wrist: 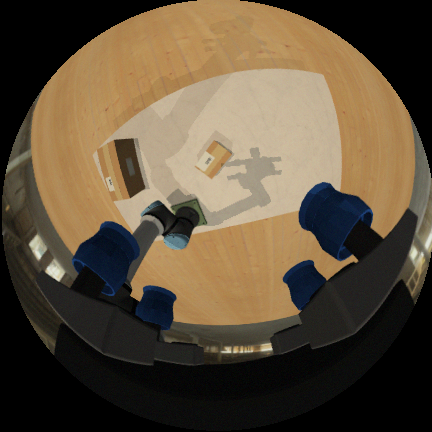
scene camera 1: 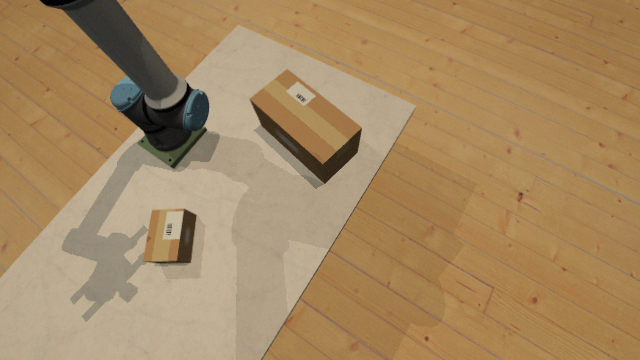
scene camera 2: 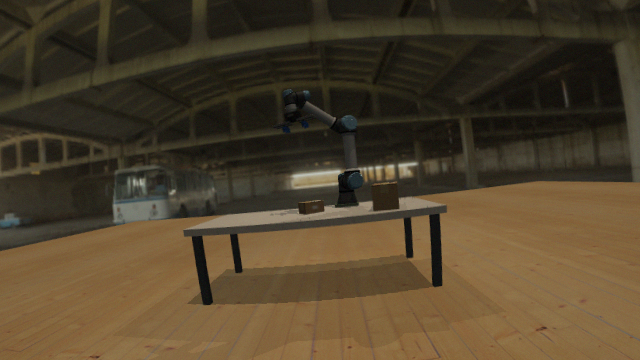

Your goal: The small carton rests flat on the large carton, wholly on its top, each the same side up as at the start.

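Where they show: hand, tool point: (wrist: pixel 223 267) (scene camera 2: pixel 296 129); arm's base, link origin: (wrist: pixel 187 216) (scene camera 1: pixel 171 132) (scene camera 2: pixel 347 203).
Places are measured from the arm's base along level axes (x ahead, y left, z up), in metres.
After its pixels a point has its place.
Note:
The small carton (scene camera 1: pixel 166 236) {x 0.328, y -0.198, z 0.060 m} (scene camera 2: pixel 311 207) {x 0.370, y -0.183, z 0.023 m} (wrist: pixel 213 159) {x 0.318, y -0.205, z 0.060 m} lies flat on the table, label side up, apart from the large carton. The large carton (scene camera 1: pixel 306 116) {x 0.382, y 0.311, z 0.137 m} (scene camera 2: pixel 385 196) {x 0.520, y 0.315, z 0.065 m} (wrist: pixel 121 169) {x 0.363, y 0.238, z 0.129 m} stands on the table beside the arm's base, its taped and labelled top facing up. My gripper (scene camera 2: pixel 295 126) {x 0.296, y -0.259, z 0.569 m} (wrist: pixel 224 265) {x 0.296, y -0.259, z 0.569 m}, four blue suction cups on dark bars, hangs high above the table and touches neither carton. No carton is on the cups, so it is open. The gripper does not show in scene camera 1, where its shadow falls beside the small carton.
The pale table (scene camera 1: pixel 320 220) {x 0.592, y 0.143, z -0.016 m} (scene camera 2: pixel 250 224) {x 0.743, y -0.455, z -0.016 m} (wrist: pixel 300 110) {x 0.567, y -0.656, z -0.016 m} bears both cartons and the arm's base (scene camera 1: pixel 172 145) {x 0.069, y -0.024, z 0.027 m} (scene camera 2: pixel 346 197) {x 0.065, y 0.008, z 0.049 m} (wrist: pixel 189 215) {x 0.042, y -0.041, z 0.060 m}. The base stands near one long edge. The large carton is near the table's end. A wooden floor surrounds the table.

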